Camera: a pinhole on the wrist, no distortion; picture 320 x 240 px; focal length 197.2 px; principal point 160.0 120.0 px. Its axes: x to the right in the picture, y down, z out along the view. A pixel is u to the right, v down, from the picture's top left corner.
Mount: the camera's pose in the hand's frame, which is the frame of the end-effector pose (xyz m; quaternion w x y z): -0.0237 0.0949 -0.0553 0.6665 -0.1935 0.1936 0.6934
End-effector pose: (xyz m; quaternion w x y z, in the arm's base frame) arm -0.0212 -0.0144 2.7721 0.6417 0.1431 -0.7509 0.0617
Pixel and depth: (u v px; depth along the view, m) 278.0 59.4 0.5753
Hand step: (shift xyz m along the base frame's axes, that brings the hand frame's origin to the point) -0.4603 0.5753 0.1530
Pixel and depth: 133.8 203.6 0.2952
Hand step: -0.2480 0.1624 -0.1650
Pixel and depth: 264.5 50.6 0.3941
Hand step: -0.3158 0.4008 0.1170
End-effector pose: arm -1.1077 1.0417 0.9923 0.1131 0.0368 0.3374 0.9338
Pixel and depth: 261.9 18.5 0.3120
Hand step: -0.1811 -0.1933 0.3506
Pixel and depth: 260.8 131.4 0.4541
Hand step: -0.0072 -0.2809 0.4997
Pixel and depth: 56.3 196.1 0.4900
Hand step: 0.2510 0.1662 0.4667
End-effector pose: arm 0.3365 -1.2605 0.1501 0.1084 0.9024 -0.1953 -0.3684
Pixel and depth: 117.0 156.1 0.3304
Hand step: -0.2982 -0.1619 -0.0636
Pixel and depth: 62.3 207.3 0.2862
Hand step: -0.3161 -0.0581 -0.0530
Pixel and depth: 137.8 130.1 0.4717
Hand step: -0.3786 -0.2650 -0.1311
